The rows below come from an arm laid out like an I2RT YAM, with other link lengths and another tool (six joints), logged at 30 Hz.
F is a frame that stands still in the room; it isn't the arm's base.
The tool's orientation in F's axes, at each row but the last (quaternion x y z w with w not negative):
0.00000 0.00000 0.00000 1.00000
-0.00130 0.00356 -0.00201 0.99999
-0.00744 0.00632 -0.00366 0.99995
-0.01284 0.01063 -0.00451 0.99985
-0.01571 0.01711 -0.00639 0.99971
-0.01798 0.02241 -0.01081 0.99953
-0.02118 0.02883 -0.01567 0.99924
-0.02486 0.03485 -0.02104 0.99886
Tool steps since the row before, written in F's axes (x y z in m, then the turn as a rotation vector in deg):
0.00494 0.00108 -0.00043 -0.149 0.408 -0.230
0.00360 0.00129 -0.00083 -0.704 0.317 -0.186
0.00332 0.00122 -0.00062 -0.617 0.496 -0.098
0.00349 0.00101 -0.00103 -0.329 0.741 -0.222
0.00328 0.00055 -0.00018 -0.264 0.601 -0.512
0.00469 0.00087 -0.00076 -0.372 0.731 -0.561
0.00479 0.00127 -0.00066 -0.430 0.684 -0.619
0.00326 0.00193 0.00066 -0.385 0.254 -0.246
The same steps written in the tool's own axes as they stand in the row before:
0.00494 0.00108 -0.00043 -0.149 0.408 -0.230
0.00360 0.00131 -0.00080 -0.704 0.315 -0.190
0.00332 0.00125 -0.00056 -0.619 0.493 -0.098
0.00350 0.00107 -0.00093 -0.331 0.744 -0.210
0.00328 0.00060 -0.00005 -0.254 0.614 -0.502
0.00470 0.00099 -0.00052 -0.363 0.743 -0.551
0.00478 0.00144 -0.00033 -0.416 0.697 -0.614
0.00312 0.00202 0.00098 -0.378 0.251 -0.260

